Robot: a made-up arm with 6 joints. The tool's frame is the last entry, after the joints.
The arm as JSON. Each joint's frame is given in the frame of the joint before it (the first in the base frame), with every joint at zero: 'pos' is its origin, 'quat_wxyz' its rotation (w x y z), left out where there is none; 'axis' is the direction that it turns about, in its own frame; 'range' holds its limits. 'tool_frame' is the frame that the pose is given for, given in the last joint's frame.
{
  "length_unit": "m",
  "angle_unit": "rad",
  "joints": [
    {
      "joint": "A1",
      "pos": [
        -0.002,
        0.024,
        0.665
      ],
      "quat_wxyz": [
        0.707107,
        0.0,
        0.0,
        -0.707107
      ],
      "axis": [
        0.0,
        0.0,
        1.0
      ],
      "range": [
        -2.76,
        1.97
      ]
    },
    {
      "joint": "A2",
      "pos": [
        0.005,
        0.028,
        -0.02
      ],
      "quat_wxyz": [
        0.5,
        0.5,
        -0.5,
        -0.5
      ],
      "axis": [
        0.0,
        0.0,
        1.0
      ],
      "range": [
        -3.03,
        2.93
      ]
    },
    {
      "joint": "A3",
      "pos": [
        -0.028,
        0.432,
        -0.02
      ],
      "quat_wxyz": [
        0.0,
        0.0,
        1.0,
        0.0
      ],
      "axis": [
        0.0,
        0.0,
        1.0
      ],
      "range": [
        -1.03,
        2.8
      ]
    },
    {
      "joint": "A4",
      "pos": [
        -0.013,
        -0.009,
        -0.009
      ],
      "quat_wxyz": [
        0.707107,
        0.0,
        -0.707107,
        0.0
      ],
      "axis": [
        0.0,
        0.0,
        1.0
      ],
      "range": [
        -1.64,
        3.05
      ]
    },
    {
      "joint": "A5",
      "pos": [
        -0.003,
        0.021,
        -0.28
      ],
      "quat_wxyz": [
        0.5,
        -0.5,
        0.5,
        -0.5
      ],
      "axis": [
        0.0,
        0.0,
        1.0
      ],
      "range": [
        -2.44,
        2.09
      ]
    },
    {
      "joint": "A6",
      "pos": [
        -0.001,
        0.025,
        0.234
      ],
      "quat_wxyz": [
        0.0,
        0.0,
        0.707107,
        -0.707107
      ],
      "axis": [
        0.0,
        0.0,
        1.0
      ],
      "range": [
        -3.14,
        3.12
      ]
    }
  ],
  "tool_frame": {
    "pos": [
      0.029,
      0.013,
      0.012
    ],
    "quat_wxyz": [
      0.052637,
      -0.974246,
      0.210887,
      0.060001
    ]
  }
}
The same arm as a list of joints. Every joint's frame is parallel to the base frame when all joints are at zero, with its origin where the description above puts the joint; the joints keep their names.
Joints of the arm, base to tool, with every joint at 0 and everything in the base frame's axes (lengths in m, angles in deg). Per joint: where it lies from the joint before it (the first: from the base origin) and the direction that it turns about. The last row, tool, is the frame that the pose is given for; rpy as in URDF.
A1: axis 0 0 1 offset -0.0020 0.0240 0.6650
A2: axis 0 1 0 offset 0.0280 -0.0050 -0.0200
A3: axis 0 -1 0 offset 0.0280 -0.0200 0.4320
A4: axis -1 0 0 offset -0.0130 0.0090 -0.0090
A5: axis 0 -1 0 offset 0.2800 0.0030 0.0210
A6: axis -1 0 0 offset 0.0250 -0.2340 0.0010
tool: offset -0.0120 0.0130 0.0290 rpy -102.79 -64.67 -71.03
Joint limits (deg, base to tool): -158.14..112.87 -173.61..167.88 -59.01..160.43 -93.97..174.75 -139.80..119.75 -179.91..178.76

